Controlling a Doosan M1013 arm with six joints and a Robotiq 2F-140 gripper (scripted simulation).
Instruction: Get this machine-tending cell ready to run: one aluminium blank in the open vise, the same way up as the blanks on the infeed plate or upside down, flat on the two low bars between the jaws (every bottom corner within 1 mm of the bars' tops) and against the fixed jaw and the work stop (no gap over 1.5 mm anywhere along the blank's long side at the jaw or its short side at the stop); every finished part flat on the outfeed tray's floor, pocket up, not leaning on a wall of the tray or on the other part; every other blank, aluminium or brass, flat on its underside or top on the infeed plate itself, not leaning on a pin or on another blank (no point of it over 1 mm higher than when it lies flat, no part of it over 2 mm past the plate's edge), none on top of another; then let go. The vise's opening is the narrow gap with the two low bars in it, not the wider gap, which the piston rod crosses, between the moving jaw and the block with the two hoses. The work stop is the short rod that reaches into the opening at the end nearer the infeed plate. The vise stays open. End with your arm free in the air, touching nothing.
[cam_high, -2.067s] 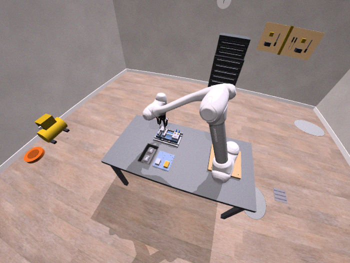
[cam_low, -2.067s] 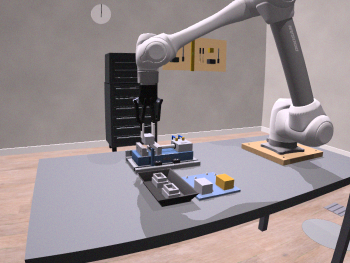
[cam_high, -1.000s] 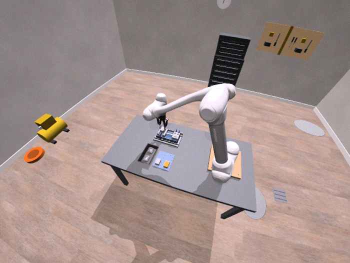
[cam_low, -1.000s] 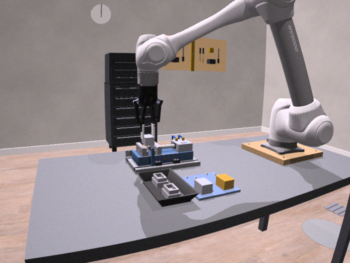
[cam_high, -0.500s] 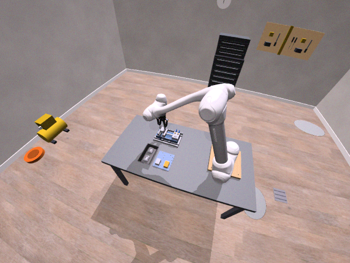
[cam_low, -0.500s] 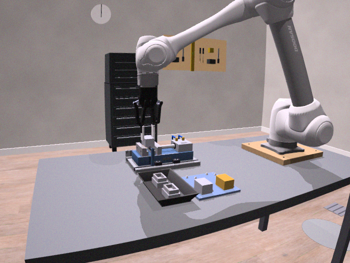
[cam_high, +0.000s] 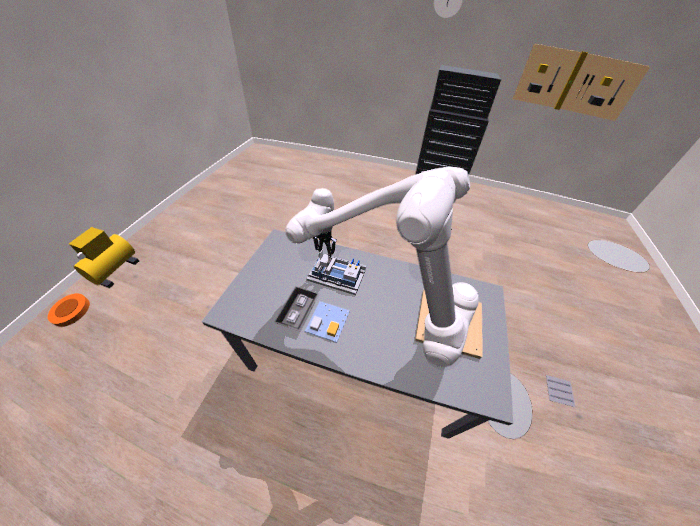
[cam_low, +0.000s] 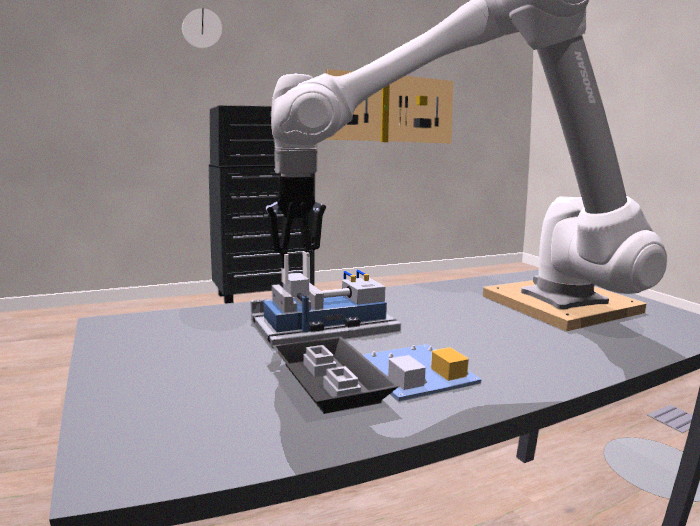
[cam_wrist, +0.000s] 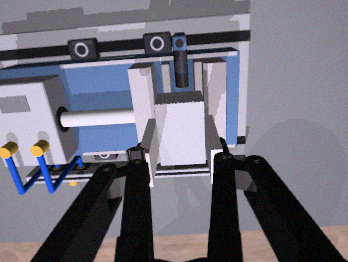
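The dark work stop rod lies 5 cm to the left of my hand and 5 cm below it. Round my hand: piston rod 9 cm behind, 7 cm below; then fixed jaw 7 cm below, 3 cm ahead, 1 cm to the left; then moving jaw 7 cm below, 3 cm behind.
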